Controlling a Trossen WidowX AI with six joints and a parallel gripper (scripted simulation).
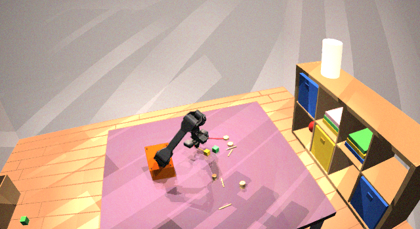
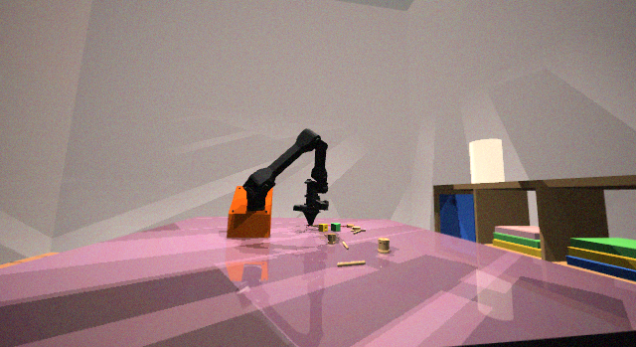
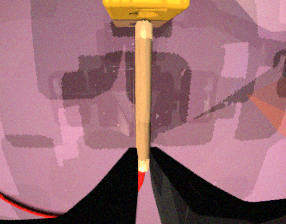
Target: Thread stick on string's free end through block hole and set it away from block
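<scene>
Now: the yellow wooden block 40 mm ahead of my gripper tip and 70 mm to the right of it. The rest, counted from my gripper tip: green cube (110 mm ahead, 70 mm to the right); thin wooden stick (10 mm ahead, 10 mm to the right); round wooden button (220 mm ahead, 30 mm to the left, 10 mm below).
</scene>
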